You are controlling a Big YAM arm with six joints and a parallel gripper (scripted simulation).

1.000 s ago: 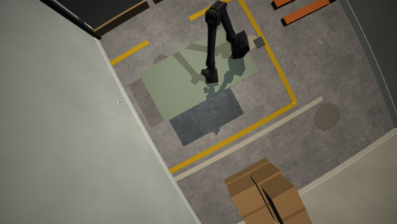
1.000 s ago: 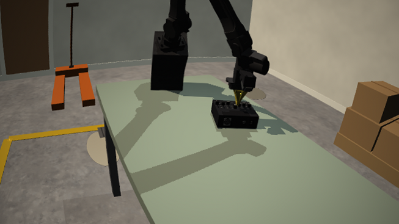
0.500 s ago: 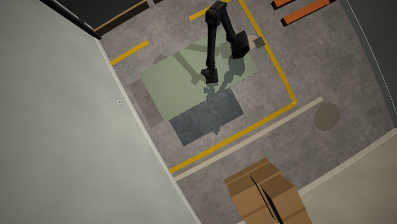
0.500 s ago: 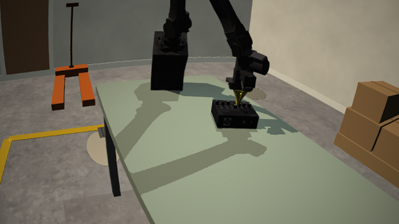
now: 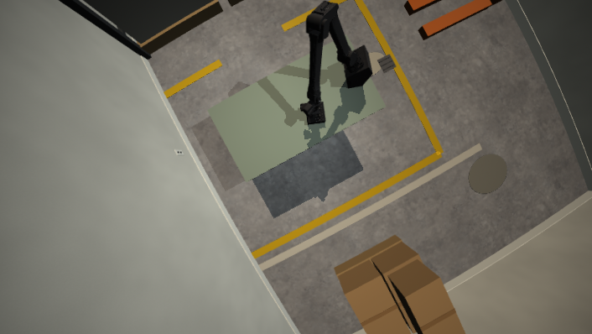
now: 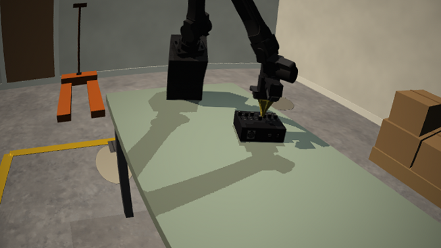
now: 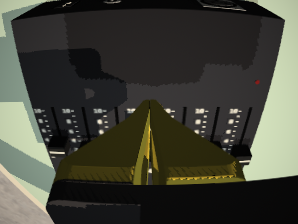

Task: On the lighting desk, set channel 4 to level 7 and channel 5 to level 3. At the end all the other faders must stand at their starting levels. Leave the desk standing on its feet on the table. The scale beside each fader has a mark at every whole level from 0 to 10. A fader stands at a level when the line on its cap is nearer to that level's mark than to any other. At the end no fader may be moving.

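Right now my hand is 2 cm past the channel 4 fader cap, 2 cm above it and 1 cm to the right of it. Round my hand: master fader cap: 7 cm behind, 4 cm to the right, 2 cm below; channel 6 fader cap: 6 cm behind, 2 cm to the right, 2 cm below; channel 5 fader cap: 6 cm behind, 2 cm below.
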